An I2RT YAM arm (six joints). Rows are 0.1 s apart.
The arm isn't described. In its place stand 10 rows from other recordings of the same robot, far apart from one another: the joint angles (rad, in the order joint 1, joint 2, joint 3, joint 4, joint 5, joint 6), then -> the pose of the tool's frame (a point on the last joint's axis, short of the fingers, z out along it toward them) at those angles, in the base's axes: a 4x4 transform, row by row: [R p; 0 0 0 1], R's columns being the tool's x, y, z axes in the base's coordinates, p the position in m.
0.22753 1.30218 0.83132 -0.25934 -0.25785 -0.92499 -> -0.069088, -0.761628, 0.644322, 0.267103; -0.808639, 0.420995, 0.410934, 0.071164; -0.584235, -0.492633, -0.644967, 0.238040; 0, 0, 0, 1
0.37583 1.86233 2.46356 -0.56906 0.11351 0.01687 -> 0.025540, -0.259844, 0.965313, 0.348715; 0.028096, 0.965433, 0.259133, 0.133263; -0.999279, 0.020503, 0.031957, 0.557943; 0, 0, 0, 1
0.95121 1.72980 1.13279 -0.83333 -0.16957 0.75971 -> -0.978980, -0.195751, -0.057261, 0.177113; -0.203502, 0.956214, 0.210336, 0.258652; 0.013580, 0.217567, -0.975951, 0.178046; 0, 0, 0, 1
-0.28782 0.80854 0.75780 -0.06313 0.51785 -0.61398 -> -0.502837, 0.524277, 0.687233, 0.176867; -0.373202, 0.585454, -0.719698, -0.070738; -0.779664, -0.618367, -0.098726, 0.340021; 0, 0, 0, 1
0.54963 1.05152 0.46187 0.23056 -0.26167 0.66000 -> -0.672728, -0.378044, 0.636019, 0.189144; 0.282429, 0.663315, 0.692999, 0.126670; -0.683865, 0.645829, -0.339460, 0.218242; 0, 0, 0, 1
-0.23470 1.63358 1.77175 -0.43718 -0.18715 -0.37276 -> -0.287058, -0.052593, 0.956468, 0.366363; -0.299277, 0.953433, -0.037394, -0.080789; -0.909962, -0.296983, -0.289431, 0.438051; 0, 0, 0, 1
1.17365 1.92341 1.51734 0.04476 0.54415 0.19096 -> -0.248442, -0.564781, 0.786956, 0.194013; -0.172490, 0.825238, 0.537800, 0.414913; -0.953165, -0.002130, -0.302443, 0.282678; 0, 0, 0, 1
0.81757 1.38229 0.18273 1.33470 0.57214 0.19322 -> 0.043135, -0.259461, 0.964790, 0.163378; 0.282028, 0.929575, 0.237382, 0.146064; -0.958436, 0.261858, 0.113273, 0.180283; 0, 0, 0, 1
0.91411 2.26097 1.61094 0.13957 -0.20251 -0.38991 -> 0.059734, -0.930073, 0.362487, 0.308381; -0.532399, 0.277489, 0.799719, 0.411804; -0.844383, -0.240758, -0.478594, 0.163376; 0, 0, 0, 1
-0.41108 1.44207 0.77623 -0.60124 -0.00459 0.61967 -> -0.480754, 0.832291, 0.275984, 0.227971; 0.843109, 0.525236, -0.115299, -0.099198; -0.240919, 0.177255, -0.954222, 0.166577; 0, 0, 0, 1
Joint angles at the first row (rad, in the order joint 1, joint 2, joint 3, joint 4, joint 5, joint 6):
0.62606, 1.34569, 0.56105, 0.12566, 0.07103, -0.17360
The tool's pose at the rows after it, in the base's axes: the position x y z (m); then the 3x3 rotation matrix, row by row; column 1 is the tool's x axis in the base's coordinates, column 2 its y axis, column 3 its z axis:
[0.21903, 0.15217, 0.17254], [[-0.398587, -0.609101, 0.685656], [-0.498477, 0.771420, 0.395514], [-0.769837, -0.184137, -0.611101]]
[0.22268, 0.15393, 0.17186], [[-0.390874, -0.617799, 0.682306], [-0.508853, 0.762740, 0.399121], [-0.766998, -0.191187, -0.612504]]
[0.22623, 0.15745, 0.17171], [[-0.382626, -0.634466, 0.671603], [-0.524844, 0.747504, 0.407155], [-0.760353, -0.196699, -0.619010]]
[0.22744, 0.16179, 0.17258], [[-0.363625, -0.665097, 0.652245], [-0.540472, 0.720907, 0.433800], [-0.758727, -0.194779, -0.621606]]
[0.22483, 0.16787, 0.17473], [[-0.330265, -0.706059, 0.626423], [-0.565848, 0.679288, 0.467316], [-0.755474, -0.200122, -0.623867]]
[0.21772, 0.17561, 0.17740], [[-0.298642, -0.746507, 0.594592], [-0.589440, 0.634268, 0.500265], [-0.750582, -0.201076, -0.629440]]
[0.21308, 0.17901, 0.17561], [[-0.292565, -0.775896, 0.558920], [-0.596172, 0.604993, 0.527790], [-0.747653, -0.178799, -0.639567]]
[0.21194, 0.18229, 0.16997], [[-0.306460, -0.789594, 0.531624], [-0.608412, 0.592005, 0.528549], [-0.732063, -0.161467, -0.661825]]
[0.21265, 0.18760, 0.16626], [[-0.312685, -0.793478, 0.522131], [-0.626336, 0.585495, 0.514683], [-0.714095, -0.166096, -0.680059]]
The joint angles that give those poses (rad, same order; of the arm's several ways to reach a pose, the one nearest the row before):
0.61709, 1.36206, 0.57055, 0.13192, 0.07427, -0.17730
0.61359, 1.38159, 0.58276, 0.13788, 0.06661, -0.19258
0.61512, 1.40370, 0.60252, 0.13250, 0.05506, -0.20969
0.62179, 1.41623, 0.61773, 0.12742, 0.02732, -0.22961
0.64140, 1.41696, 0.62941, 0.11387, 0.00036, -0.25866
0.67647, 1.40706, 0.63661, 0.08949, -0.01786, -0.27622
0.69240, 1.40683, 0.63353, 0.07835, -0.04947, -0.27594
0.70272, 1.42928, 0.63712, 0.06733, -0.05978, -0.26995
0.71729, 1.45775, 0.65296, 0.05602, -0.04466, -0.26999

